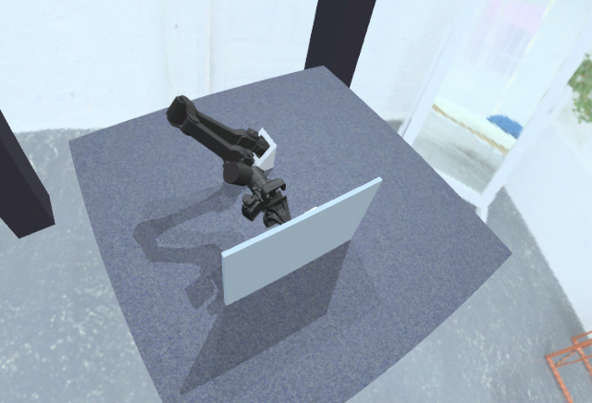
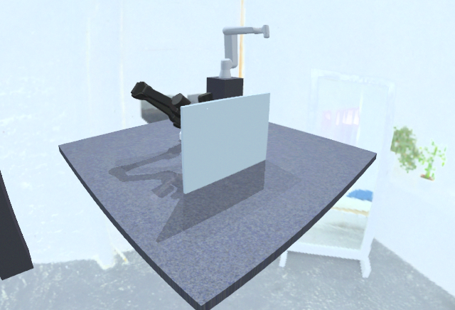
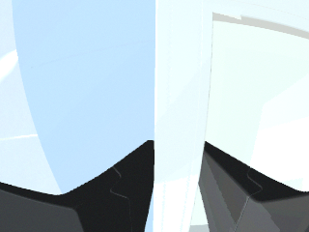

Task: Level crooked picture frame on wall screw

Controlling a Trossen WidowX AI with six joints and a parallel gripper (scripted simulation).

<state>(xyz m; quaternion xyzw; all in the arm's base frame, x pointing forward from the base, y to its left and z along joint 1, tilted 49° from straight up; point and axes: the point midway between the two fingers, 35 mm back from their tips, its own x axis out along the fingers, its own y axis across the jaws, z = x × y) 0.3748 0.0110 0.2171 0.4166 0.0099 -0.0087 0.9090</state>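
Right now my gripper tip is 5 cm above the picture frame and 1 cm to the right of it. The rest, counted from my gripper tip: wall panel 7 cm below, 3 cm to the left, 2 cm ahead.
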